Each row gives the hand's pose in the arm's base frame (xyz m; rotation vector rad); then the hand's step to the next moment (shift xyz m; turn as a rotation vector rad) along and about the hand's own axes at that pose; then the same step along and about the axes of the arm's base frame.
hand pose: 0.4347 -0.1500 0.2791 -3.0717 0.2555 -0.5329
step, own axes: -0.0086 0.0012 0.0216 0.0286 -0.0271 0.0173
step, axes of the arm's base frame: -0.0009 -0.0001 -0.0233 0.0367 0.0218 -0.0056
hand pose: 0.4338 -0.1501 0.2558 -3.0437 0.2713 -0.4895
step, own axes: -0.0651 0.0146 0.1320 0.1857 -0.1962 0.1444
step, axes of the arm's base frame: -0.0217 -0.0002 -0.1463 0.2514 0.1622 -0.0656
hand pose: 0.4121 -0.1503 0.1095 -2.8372 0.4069 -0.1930
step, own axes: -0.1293 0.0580 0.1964 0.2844 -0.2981 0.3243
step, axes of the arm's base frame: -0.1050 0.0321 -0.2159 0.4017 0.2714 -0.1996
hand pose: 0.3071 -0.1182 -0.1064 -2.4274 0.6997 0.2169
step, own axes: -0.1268 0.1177 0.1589 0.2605 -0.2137 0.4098
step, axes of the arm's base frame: -0.1686 0.0679 -0.1488 0.3374 0.2744 -0.3038
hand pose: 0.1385 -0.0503 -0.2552 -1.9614 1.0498 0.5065
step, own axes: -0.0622 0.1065 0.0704 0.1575 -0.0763 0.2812
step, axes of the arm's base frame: -0.1206 0.0557 -0.0503 0.1617 0.1773 -0.2283
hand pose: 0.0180 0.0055 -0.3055 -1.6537 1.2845 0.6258
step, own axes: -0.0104 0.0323 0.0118 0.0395 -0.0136 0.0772
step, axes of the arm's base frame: -0.0320 0.0143 -0.0081 0.0363 0.0502 -0.0622
